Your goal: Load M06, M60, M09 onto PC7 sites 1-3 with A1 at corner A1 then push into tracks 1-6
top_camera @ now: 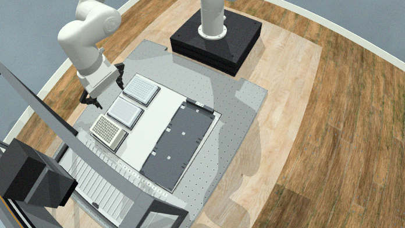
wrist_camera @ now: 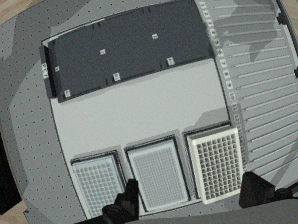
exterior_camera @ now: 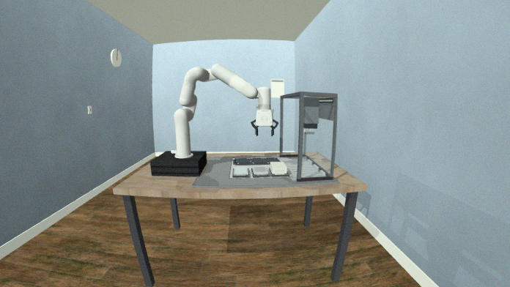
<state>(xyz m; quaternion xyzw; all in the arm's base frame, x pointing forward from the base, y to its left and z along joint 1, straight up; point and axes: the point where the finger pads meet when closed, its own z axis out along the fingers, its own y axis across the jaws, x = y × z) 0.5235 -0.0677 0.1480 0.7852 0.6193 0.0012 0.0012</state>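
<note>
The plate nest S3 is 80 mm ahead of my hand, 60 mm to the right of it and 220 mm below it. Round my hand: plate nest S2: 30 mm behind, 60 mm to the right, 220 mm below; then carrier PC7: 30 mm behind, 200 mm to the left, 210 mm below; then plate nest S1: 150 mm behind, 60 mm to the right, 220 mm below.
</note>
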